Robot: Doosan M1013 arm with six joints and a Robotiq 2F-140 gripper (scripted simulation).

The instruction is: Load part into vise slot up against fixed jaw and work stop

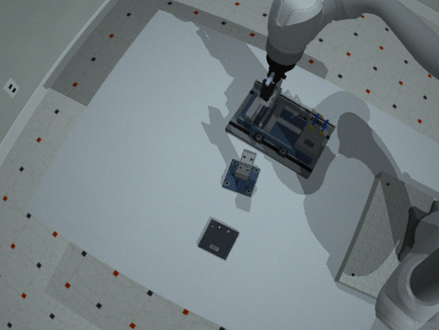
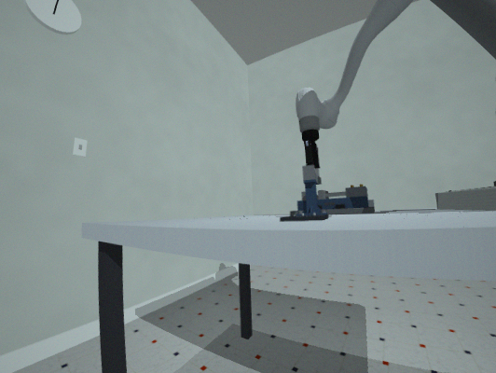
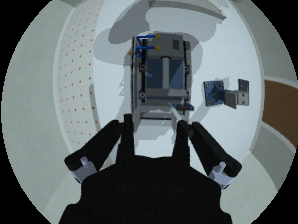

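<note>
Right now my hand is 20 mm above the part. From my hand the other things lie so: vise 70 mm behind, 40 mm to the left, 130 mm below; air cylinder 160 mm behind, 60 mm to the left, 90 mm below.
</note>
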